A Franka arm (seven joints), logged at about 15 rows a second.
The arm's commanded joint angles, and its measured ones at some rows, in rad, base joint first. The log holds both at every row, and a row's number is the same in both.
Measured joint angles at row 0: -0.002 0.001 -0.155 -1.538 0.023 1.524 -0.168
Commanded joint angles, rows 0 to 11: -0.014 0.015 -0.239 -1.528 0.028 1.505 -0.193; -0.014 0.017 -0.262 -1.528 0.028 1.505 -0.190; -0.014 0.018 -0.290 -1.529 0.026 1.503 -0.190; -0.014 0.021 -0.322 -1.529 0.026 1.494 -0.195; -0.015 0.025 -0.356 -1.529 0.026 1.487 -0.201; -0.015 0.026 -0.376 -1.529 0.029 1.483 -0.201; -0.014 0.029 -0.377 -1.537 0.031 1.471 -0.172; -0.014 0.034 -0.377 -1.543 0.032 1.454 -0.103; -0.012 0.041 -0.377 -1.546 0.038 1.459 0.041; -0.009 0.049 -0.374 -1.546 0.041 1.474 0.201; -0.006 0.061 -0.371 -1.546 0.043 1.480 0.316; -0.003 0.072 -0.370 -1.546 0.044 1.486 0.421
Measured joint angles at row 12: -0.012 0.044 -0.378 -1.549 0.029 1.476 0.128
